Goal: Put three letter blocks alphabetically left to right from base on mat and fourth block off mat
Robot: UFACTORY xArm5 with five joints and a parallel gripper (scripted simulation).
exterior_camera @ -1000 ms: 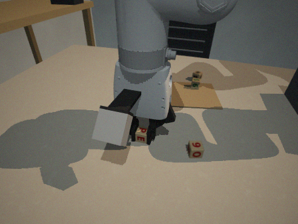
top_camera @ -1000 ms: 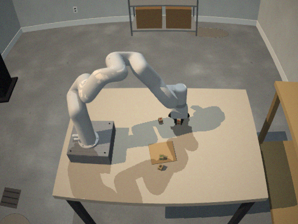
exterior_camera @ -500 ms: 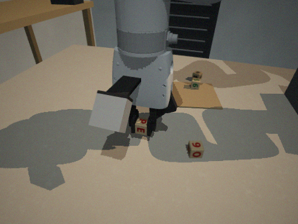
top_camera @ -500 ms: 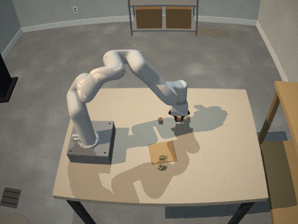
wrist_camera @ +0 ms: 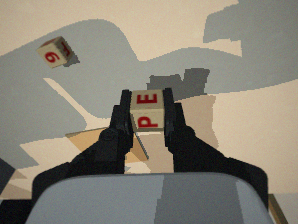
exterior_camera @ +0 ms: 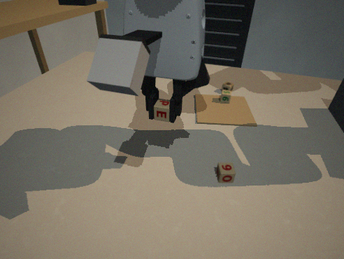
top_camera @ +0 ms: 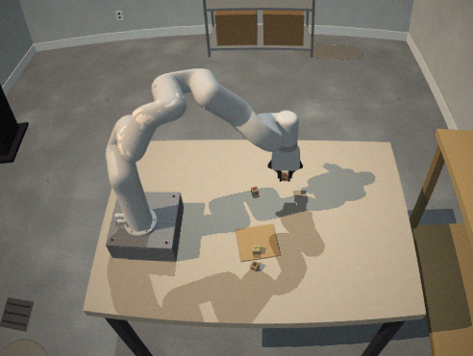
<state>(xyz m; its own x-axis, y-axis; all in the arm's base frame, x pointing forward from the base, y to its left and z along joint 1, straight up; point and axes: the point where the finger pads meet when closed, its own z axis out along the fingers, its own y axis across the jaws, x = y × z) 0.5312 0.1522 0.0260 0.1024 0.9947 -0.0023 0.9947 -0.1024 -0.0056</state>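
My gripper is now 12 cm past the tan mat, 21 cm to the left of it and 12 cm above it. The rest, counted from my hand: green-marked block (13 cm behind, 25 cm to the right, 10 cm below); then red-marked block (11 cm behind, 2 cm to the left, 11 cm below).
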